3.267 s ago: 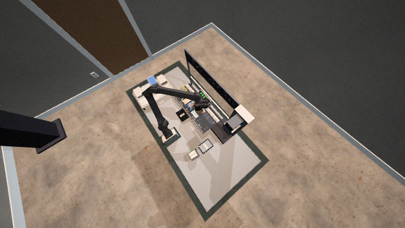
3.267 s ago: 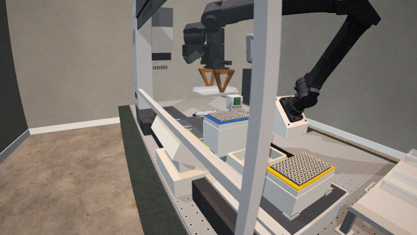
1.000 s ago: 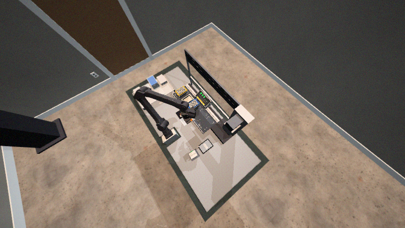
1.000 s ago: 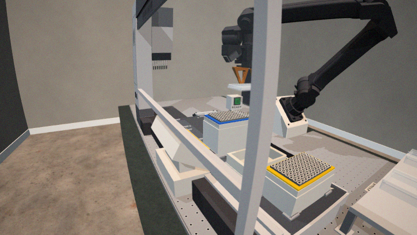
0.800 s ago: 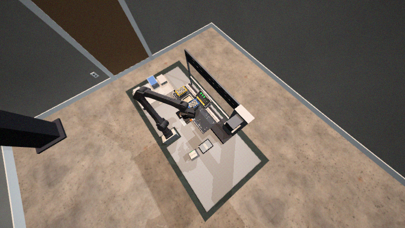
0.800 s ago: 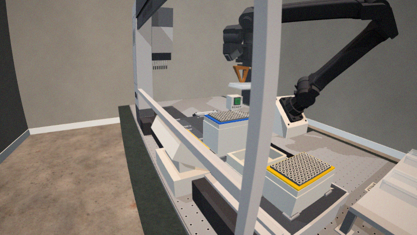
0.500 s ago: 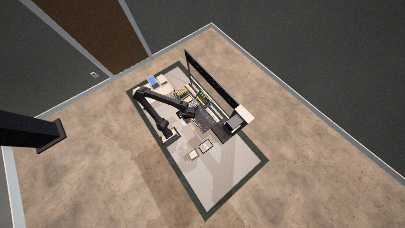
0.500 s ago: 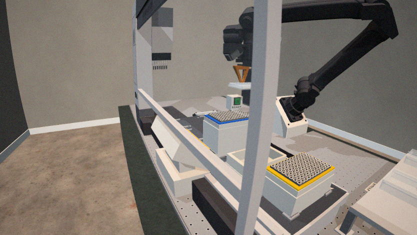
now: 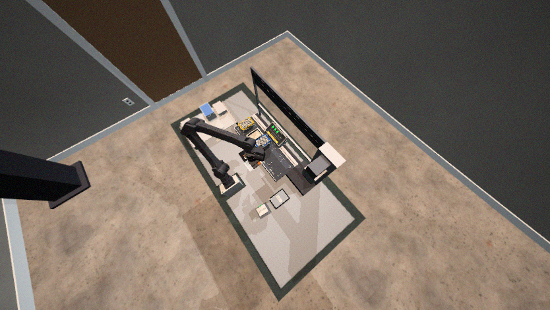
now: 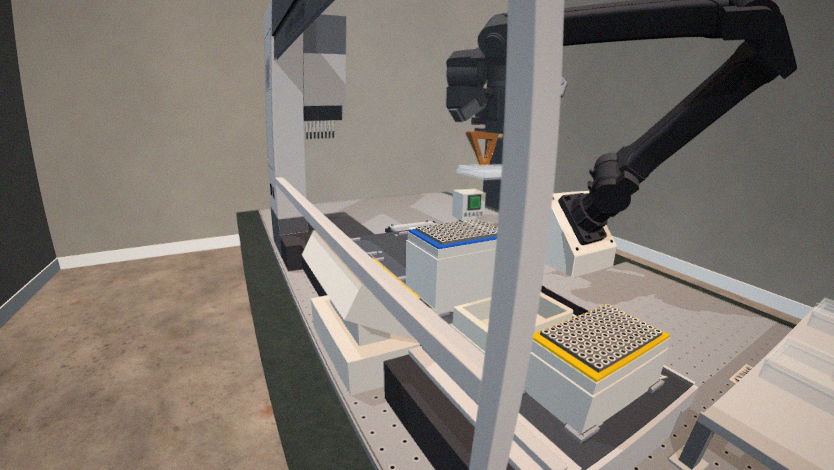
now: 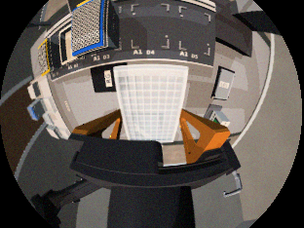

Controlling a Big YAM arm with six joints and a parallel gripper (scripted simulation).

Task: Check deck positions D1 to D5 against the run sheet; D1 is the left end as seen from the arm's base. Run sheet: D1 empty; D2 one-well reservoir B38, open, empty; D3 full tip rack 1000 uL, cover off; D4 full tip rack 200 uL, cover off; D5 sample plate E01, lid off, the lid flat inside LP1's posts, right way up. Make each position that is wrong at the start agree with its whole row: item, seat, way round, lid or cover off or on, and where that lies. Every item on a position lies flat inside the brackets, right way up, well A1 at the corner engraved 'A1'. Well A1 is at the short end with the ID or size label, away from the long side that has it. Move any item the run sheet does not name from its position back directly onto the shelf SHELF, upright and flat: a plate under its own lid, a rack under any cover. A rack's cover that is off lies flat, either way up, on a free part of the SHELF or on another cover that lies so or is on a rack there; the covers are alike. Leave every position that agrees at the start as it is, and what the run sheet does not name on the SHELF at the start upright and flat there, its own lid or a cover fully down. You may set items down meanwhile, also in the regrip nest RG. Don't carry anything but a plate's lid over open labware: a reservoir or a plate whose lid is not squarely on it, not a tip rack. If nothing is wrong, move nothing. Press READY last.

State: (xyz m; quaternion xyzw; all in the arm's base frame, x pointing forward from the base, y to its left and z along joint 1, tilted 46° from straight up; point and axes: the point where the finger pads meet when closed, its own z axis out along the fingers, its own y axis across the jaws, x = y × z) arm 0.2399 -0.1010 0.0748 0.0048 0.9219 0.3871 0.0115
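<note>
Right now my hand is 10 mm above the white sample plate. Also, from my hand: ready button box (150 mm behind, 280 mm to the right, 150 mm below); blue-rimmed tip rack (160 mm ahead, 120 mm to the left, 90 mm below); black nest (150 mm to the left, 210 mm below).
</note>
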